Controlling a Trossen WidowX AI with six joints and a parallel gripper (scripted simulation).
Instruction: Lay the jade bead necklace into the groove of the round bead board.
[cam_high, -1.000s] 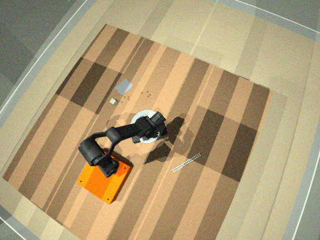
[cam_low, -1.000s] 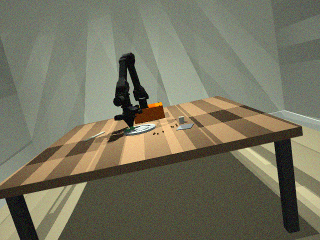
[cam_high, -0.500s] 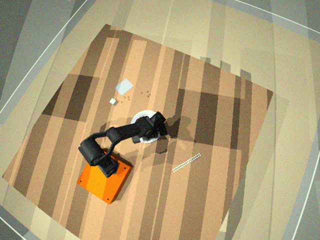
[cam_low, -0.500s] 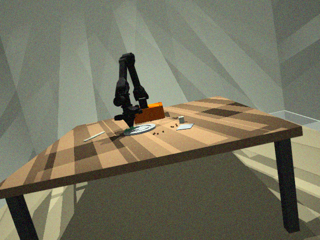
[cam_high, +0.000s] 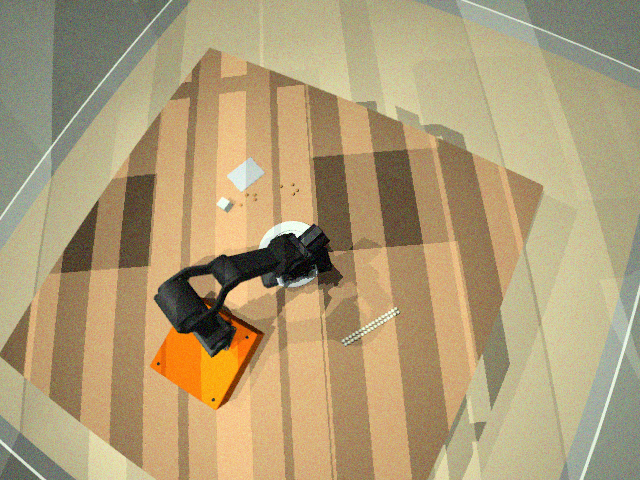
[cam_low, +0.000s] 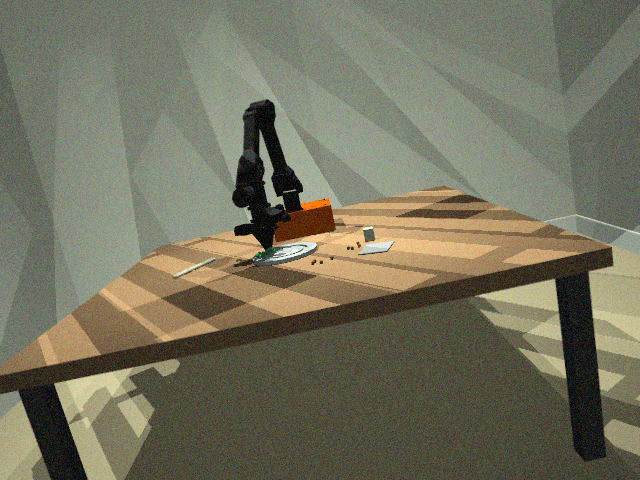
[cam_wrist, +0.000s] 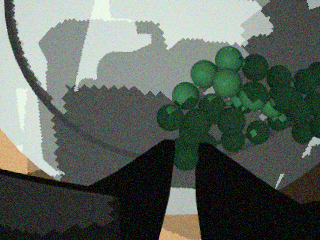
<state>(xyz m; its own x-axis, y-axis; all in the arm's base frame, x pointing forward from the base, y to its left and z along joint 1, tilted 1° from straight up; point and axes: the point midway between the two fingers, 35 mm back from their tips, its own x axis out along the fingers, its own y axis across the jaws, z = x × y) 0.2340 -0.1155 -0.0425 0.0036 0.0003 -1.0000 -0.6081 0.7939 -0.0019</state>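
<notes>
Now: the round bead board 50 mm to the left of my gripper tip, 40 mm ahead of it and 10 mm below it. The rest, counted from my gripper tip: grey flat plate 290 mm to the left, 230 mm ahead, 20 mm below; small white cube 300 mm to the left, 110 mm ahead.
</notes>
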